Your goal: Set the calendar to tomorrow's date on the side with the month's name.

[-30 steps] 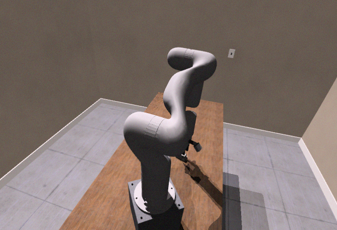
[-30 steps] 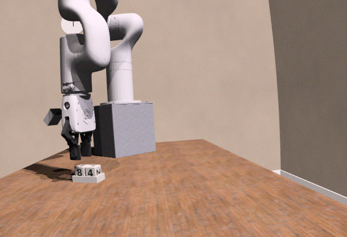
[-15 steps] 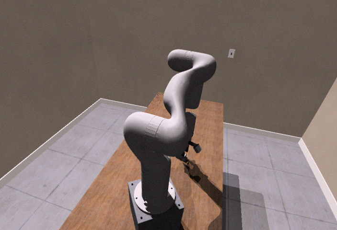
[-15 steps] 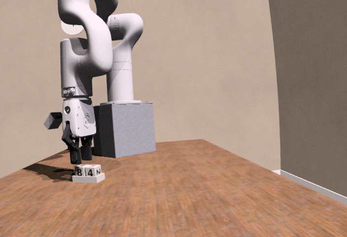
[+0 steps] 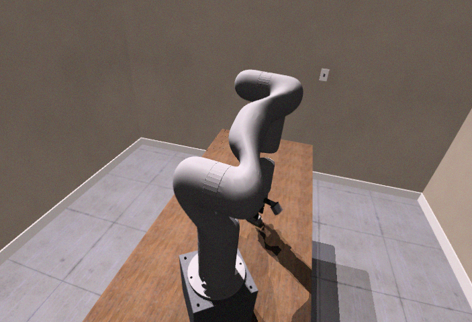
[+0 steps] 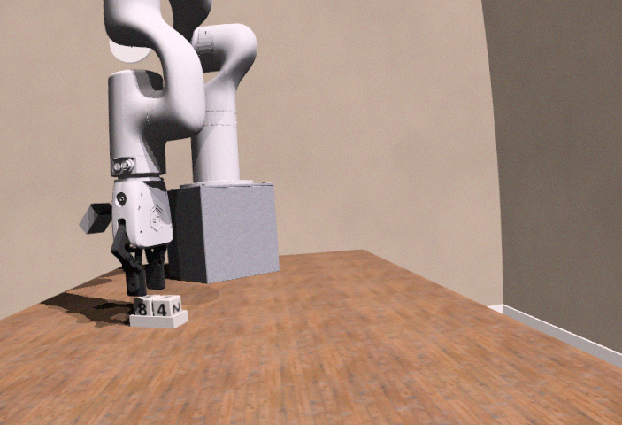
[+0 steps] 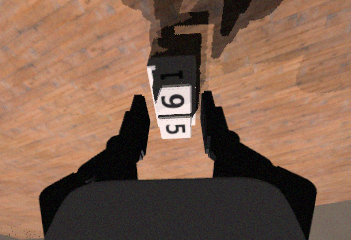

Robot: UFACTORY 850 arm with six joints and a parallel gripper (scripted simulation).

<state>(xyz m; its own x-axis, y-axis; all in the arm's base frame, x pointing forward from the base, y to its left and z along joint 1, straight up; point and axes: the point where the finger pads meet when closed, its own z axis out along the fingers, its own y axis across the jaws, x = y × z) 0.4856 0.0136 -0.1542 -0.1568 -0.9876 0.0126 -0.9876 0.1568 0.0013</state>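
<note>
Right now the white calendar tray is 6 cm below my hand and 2 cm to the left of it.
</note>
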